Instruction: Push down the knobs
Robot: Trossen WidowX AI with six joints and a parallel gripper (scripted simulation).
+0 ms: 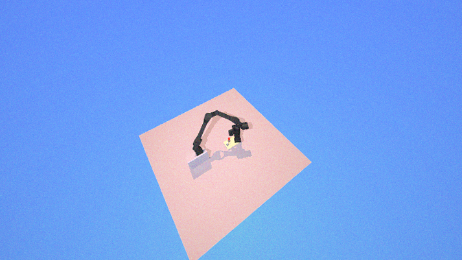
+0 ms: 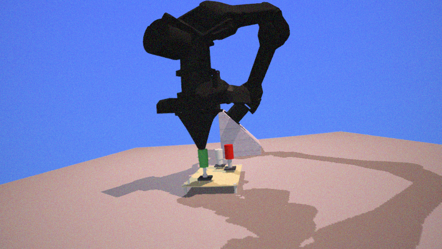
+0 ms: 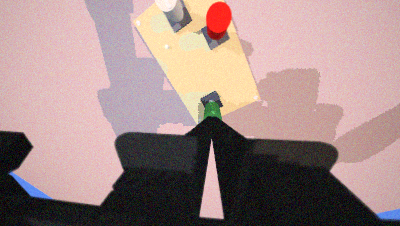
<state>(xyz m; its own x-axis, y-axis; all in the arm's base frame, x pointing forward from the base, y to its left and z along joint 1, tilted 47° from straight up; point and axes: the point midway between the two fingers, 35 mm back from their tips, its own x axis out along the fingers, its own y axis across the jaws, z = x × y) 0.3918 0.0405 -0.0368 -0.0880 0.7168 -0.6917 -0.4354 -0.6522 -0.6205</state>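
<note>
My gripper tip is now 1 cm above the green knob. Round my gripper tip: white knob (11 cm behind, 1 cm to the left, 3 cm below).
</note>
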